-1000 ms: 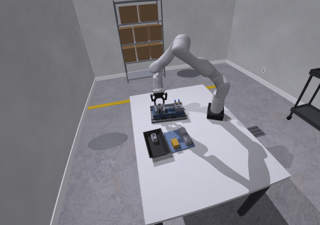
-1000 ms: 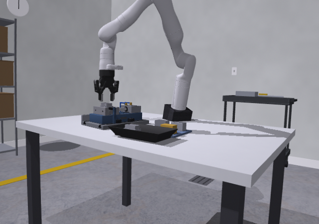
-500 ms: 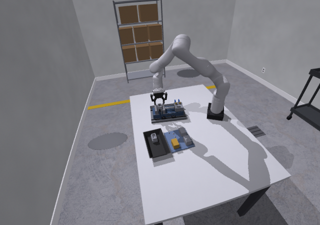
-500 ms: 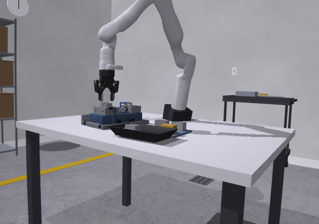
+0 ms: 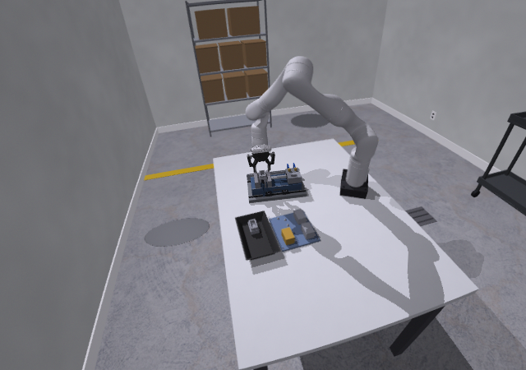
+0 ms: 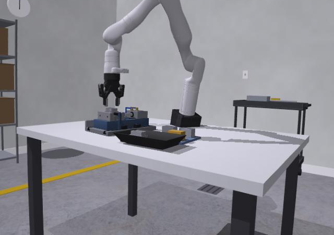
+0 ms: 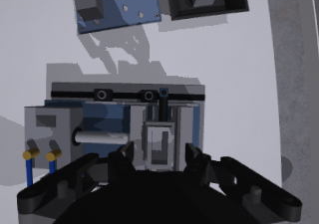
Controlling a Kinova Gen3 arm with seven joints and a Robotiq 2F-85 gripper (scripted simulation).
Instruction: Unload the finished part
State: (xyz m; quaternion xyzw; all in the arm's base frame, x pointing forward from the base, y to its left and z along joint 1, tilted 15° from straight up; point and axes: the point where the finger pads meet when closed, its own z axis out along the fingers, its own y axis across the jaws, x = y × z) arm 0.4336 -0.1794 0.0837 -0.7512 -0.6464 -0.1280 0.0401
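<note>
My hand is 10 cm above the blue vise, 7 cm past it and 1 cm to the right of it. Round my hand: yellow block: 36 cm to the left, 11 cm below, 2 cm behind; blue fixture plate: 31 cm to the left, 13 cm below, 6 cm behind.
</note>
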